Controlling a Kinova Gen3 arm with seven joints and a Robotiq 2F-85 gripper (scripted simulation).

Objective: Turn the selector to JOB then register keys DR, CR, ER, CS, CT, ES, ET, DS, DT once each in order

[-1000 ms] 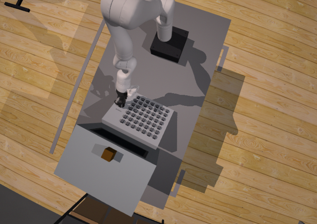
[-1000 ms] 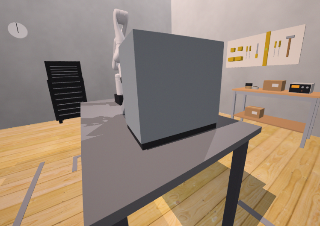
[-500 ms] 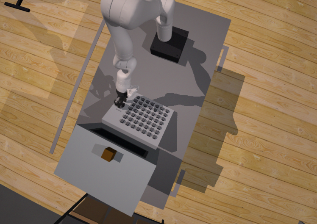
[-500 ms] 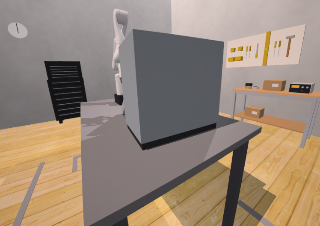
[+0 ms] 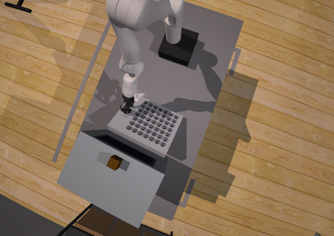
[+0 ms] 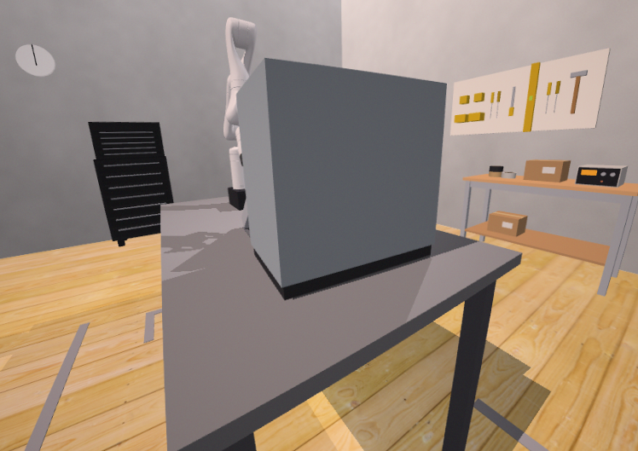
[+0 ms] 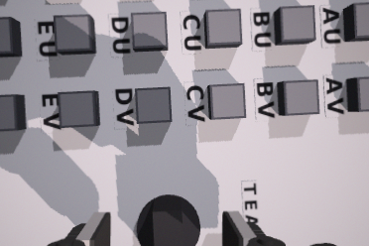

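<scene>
Now: hand 1 cm short of the black selector knob and 1 cm above it. From my hand the other things lie so: grey keypad panel: 11 cm to the left, 6 cm below, 4 cm ahead.
</scene>
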